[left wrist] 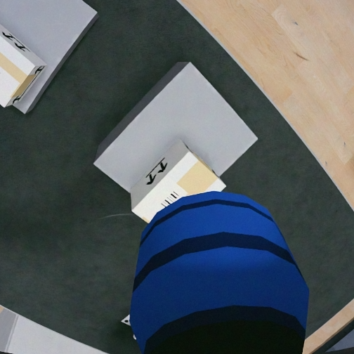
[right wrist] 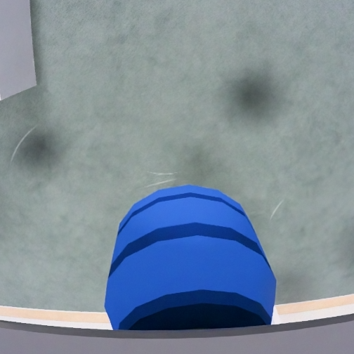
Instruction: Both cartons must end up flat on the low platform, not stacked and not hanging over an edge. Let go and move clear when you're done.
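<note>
A white carton with a tan band [left wrist: 177, 180] rests at the near corner of a grey platform [left wrist: 175, 105] in the left wrist view; its near side is partly hidden, so I cannot tell if it overhangs. A second carton [left wrist: 15, 65] sits on another grey platform [left wrist: 60, 30] at upper left, which looks lower, its near end at the platform's edge. My left suction cup [left wrist: 215, 202] is above the first carton, apart from it and holding nothing. My right suction cup [right wrist: 190, 195] holds nothing above the green surface. No carton shows in the right wrist view.
A grey platform corner [right wrist: 15, 45] shows at upper left in the right wrist view. A small white plate corner [left wrist: 126, 320] shows beside the blue cup in the left view. Pale wood [left wrist: 300, 65] lies beyond the curved edge of the dark green surface [left wrist: 60, 200].
</note>
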